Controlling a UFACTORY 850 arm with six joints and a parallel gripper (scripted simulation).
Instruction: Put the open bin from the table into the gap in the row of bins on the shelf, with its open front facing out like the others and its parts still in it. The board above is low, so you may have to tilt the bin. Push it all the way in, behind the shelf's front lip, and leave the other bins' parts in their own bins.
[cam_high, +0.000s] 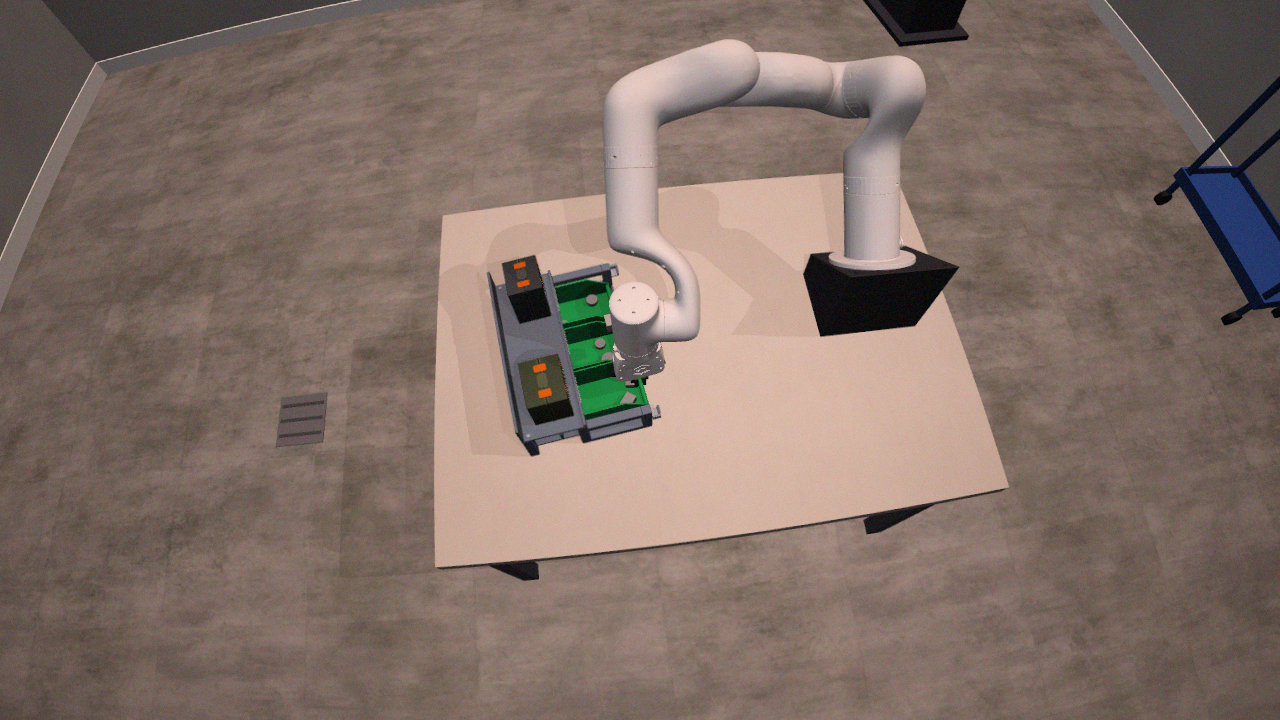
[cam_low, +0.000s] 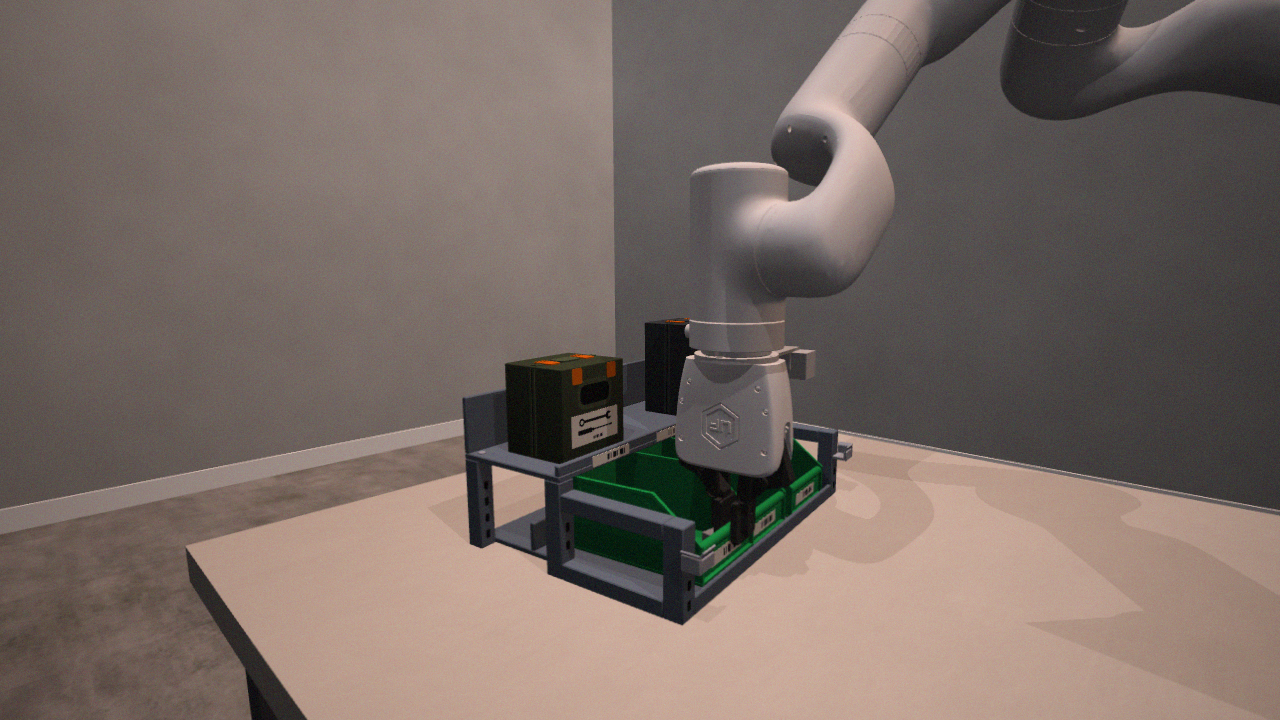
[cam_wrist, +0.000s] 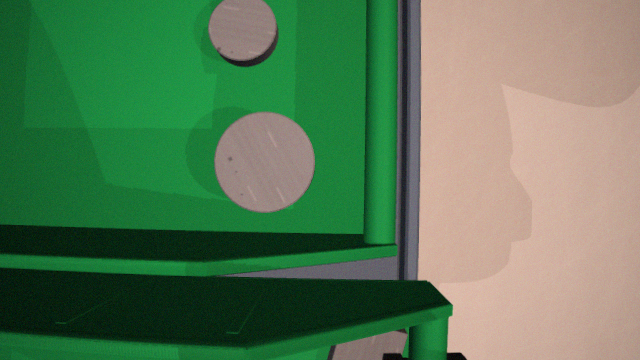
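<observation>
Now: hand 12 cm short of the grey shelf and 9 cm to the left of it. The rest, counted from my hand: black box (21 cm to the right, 19 cm ahead, 10 cm above).
</observation>
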